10 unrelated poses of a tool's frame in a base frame.
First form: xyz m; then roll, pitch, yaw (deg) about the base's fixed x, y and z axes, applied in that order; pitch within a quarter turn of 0, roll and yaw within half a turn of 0.
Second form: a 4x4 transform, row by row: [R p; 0 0 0 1], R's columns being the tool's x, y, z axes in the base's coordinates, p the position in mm. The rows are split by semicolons. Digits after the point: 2 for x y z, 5 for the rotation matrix.
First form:
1: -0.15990 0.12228 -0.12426 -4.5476 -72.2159 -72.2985
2: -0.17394 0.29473 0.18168 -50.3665 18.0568 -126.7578
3: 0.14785 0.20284 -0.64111 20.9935 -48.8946 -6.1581
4: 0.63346 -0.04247 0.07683 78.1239 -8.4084 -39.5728
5: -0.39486 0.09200 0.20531 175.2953 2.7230 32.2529
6: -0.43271 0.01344 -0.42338 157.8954 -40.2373 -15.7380
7: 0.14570 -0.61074 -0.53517 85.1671 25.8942 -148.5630
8: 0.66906 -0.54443 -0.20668 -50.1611 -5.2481 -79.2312
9: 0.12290 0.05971 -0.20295 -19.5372 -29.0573 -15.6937
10: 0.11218 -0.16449 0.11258 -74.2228 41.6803 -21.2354
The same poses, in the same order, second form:
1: 0.09287 0.97261 -0.21308 -159.90; -0.29097 0.23118 0.92838 122.28; 0.95221 -0.02422 0.30447 -124.26; 0 0 0 1
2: -0.56896 0.65390 0.49870 -173.94; -0.76171 -0.19048 -0.61928 294.73; -0.30996 -0.73221 0.60646 181.68; 0 0 0 1
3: 0.65365 -0.16824 -0.73786 147.85; -0.07053 0.95719 -0.28073 202.84; 0.75350 0.23554 0.61381 -641.11; 0 0 0 1
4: 0.76253 0.02080 -0.64662 633.46; -0.63021 0.24979 -0.73515 -42.47; 0.14623 0.96808 0.20358 76.83; 0 0 0 1
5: 0.84475 0.53515 0.00373 -394.86; 0.53305 -0.84077 -0.09463 92.00; -0.04751 0.08193 -0.99551 205.31; 0 0 0 1
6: 0.73476 -0.48526 0.47397 -432.71; -0.20706 -0.82584 -0.52452 13.44; 0.64595 0.28726 -0.70727 -423.38; 0 0 0 1
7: -0.76755 -0.32734 -0.55110 145.70; -0.46920 -0.29884 0.83099 -610.74; -0.43671 0.89640 0.07579 -535.17; 0 0 0 1
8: 0.18606 0.64247 0.74338 669.06; -0.97827 0.05070 0.20104 -544.43; 0.09147 -0.76463 0.63795 -206.68; 0 0 0 1
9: 0.84155 0.41129 -0.35020 122.90; -0.23645 0.86336 0.44576 59.71; 0.48568 -0.29233 0.82381 -202.95; 0 0 0 1
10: 0.69615 -0.49799 0.51708 112.18; -0.27052 0.48522 0.83150 -164.49; -0.66497 -0.71873 0.20307 112.58; 0 0 0 1
